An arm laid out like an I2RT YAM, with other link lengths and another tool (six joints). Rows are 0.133 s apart.
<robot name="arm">
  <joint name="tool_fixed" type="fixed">
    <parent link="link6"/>
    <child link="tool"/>
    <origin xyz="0.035 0.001 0.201" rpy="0.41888 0 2.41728"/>
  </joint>
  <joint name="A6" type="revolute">
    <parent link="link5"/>
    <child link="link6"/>
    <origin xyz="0 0.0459 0.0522" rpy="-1.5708 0 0"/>
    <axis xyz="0 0 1"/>
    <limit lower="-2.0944" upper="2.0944"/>
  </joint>
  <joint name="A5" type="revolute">
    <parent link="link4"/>
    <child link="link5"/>
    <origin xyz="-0.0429 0.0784 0.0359" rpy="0 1.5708 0"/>
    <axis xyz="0 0 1"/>
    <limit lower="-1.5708" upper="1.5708"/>
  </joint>
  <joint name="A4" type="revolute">
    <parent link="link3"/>
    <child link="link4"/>
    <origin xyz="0.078 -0.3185 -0.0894" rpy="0 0 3.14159"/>
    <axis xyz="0 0 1"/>
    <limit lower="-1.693" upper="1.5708"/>
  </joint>
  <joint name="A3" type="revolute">
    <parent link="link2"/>
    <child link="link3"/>
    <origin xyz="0.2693 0 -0.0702" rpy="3.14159 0 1.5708"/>
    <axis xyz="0 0 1"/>
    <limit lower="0" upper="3.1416"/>
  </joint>
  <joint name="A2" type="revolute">
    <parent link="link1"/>
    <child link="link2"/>
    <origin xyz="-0.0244 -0.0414 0.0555" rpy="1.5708 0 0"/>
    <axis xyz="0 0 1"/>
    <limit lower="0" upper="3.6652"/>
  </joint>
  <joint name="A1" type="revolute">
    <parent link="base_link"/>
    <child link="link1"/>
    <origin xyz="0 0 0.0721" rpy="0 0 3.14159"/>
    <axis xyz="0 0 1"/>
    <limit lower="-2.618" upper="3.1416"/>
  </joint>
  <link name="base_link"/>
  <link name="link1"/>
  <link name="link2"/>
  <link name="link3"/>
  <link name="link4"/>
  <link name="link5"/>
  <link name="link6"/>
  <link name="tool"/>
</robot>
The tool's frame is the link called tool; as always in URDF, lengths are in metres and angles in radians.
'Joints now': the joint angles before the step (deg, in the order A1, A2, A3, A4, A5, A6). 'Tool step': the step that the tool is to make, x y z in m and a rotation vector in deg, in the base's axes. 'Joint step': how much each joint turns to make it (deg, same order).
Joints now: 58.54, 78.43, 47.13, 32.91, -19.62, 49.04
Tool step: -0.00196, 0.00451, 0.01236, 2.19, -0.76, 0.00
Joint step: 0.68, 1.08, 0.77, 2.73, 0.70, 0.47
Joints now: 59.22, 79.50, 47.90, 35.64, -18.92, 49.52
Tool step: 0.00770, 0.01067, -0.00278, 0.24, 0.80, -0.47
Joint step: 0.20, 3.04, 1.99, 1.10, 0.72, 0.80
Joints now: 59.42, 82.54, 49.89, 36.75, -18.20, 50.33
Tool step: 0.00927, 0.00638, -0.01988, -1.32, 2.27, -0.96
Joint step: 0.00, 2.43, 0.28, 0.25, 1.02, 1.29
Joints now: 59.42, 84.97, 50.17, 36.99, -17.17, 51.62
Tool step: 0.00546, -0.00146, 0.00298, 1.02, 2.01, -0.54
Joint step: -0.26, 0.15, 0.00, 0.69, 0.37, 2.34
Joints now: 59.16, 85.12, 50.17, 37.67, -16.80, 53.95
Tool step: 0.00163, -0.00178, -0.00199, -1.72, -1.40, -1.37
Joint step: 0.28, -1.18, 0.07, -2.63, 1.57, -2.23
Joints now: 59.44, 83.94, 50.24, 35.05, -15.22, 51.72
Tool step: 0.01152, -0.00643, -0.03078, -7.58, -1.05, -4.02
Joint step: 0.29, -1.97, 0.09, -9.12, 4.48, -4.69
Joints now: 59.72, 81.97, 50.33, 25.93, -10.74, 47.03
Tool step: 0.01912, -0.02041, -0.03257, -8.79, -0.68, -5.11
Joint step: -0.61, -2.79, 0.04, -10.67, 5.28, -4.27
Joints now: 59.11, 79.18, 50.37, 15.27, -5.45, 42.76
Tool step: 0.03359, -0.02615, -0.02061, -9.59, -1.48, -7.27
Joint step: -0.96, -0.90, 3.49, -11.93, 7.88, -4.09
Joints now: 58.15, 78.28, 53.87, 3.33, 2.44, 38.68
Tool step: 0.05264, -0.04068, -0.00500, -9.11, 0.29, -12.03
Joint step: -1.62, 1.71, 7.70, -13.86, 11.40, 0.17
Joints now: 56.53, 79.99, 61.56, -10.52, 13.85, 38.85
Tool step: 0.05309, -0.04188, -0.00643, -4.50, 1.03, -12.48
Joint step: -2.56, 3.97, 6.01, -7.59, 9.35, 3.96
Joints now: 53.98, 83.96, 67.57, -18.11, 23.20, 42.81
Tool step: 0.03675, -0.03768, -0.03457, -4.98, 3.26, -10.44
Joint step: -2.24, 6.17, 4.72, -6.91, 6.66, 5.37
